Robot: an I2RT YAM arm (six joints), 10 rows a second.
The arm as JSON. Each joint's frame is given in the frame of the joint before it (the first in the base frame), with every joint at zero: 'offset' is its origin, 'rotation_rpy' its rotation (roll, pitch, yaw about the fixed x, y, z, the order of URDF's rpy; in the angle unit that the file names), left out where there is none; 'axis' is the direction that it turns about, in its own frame. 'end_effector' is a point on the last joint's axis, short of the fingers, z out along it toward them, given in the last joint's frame.
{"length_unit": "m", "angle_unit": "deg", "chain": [
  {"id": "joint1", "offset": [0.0, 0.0, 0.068], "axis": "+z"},
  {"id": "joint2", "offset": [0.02, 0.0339, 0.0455], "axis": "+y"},
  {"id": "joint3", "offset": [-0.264, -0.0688, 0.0], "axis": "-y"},
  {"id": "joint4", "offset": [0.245, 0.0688, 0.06], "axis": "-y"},
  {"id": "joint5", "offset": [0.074, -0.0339, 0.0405], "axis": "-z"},
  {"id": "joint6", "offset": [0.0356, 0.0, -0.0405], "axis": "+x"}
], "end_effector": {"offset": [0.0, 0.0, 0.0], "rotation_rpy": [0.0, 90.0, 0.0]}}
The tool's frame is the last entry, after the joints.
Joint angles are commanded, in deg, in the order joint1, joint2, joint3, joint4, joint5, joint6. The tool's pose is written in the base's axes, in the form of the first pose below.
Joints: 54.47 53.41 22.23 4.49 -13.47 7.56
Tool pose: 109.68 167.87 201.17 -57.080 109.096 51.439
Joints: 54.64 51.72 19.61 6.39 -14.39 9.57
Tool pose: 104.82 163.01 194.25 -55.828 109.238 53.912
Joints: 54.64 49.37 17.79 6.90 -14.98 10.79
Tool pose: 100.55 157.60 191.41 -54.867 108.891 55.533
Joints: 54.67 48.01 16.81 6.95 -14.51 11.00
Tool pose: 98.50 154.39 189.58 -54.265 108.656 55.366
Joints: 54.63 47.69 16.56 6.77 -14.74 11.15
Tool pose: 97.85 153.49 188.71 -54.286 108.840 55.614
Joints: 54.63 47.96 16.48 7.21 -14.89 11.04
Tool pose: 98.07 153.96 188.24 -54.460 108.655 55.723
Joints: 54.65 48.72 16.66 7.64 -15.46 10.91
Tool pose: 98.68 155.51 187.92 -55.032 108.627 56.155
